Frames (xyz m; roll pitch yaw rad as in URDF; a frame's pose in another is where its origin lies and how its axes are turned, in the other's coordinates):
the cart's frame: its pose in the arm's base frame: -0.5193 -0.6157 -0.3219 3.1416 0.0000 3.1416
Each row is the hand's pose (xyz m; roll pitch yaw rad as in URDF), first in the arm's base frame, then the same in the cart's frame.
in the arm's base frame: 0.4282 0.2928 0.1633 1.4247 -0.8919 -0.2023
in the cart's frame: -0.9475 0.9085 -0.4852 -1.7169 0.8919 -2.9393
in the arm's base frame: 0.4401 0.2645 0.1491 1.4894 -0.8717 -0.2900
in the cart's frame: -0.9594 0.8802 -0.4710 -1.6522 0.8717 -2.8516
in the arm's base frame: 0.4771 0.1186 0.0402 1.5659 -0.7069 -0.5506
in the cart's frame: -0.9964 0.7343 -0.3621 -1.5757 0.7069 -2.5910
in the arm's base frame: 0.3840 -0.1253 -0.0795 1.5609 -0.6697 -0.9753
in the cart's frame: -0.9033 0.4904 -0.2424 -1.5807 0.6697 -2.1663
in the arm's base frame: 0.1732 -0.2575 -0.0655 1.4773 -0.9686 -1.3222
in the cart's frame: -0.6925 0.3582 -0.2564 -1.6643 0.9686 -1.8194
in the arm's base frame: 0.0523 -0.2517 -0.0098 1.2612 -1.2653 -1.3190
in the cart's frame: -0.5716 0.3640 -0.3121 -1.8804 1.2653 -1.8226
